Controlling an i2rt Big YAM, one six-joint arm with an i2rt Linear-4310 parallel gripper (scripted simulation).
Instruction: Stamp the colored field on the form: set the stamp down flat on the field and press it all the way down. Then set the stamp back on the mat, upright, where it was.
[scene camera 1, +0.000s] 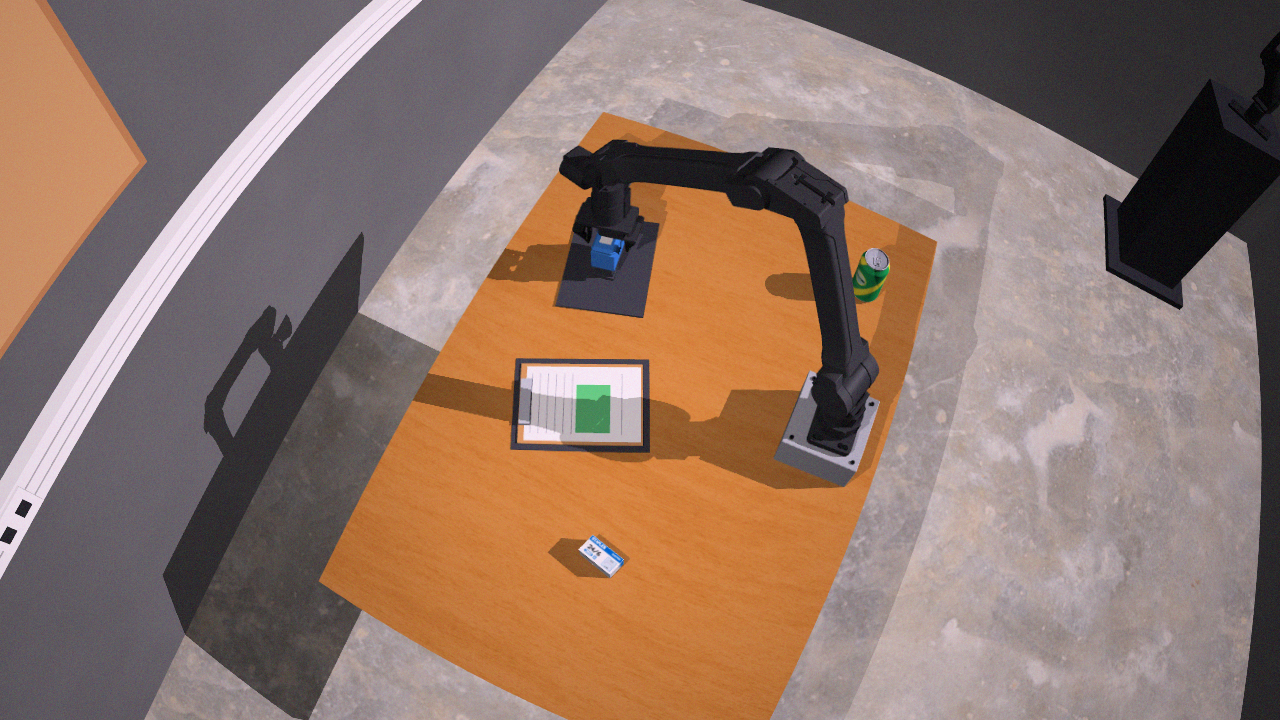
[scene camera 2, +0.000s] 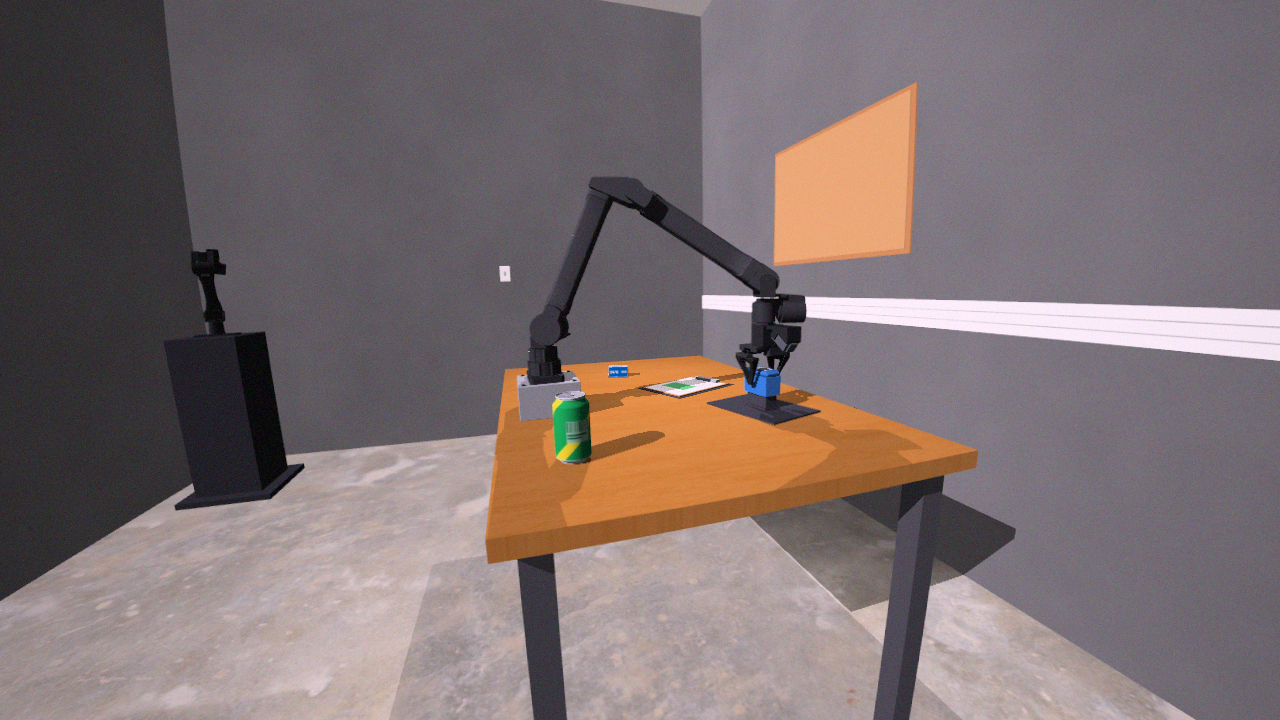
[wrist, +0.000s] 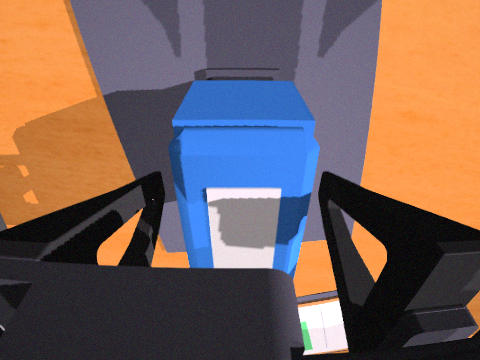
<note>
In view: my gripper (scene camera 1: 608, 244), a blue stamp (scene camera 2: 767, 381) and a clipboard (scene camera 1: 579, 405).
The blue stamp is seen too in scene camera 1 (scene camera 1: 606, 254) and in the wrist view (wrist: 243, 157). My gripper shows as well in scene camera 2 (scene camera 2: 762, 383) and in the wrist view (wrist: 241, 182). The clipboard shows as well in scene camera 2 (scene camera 2: 685, 387) and in the wrist view (wrist: 320, 314).
</note>
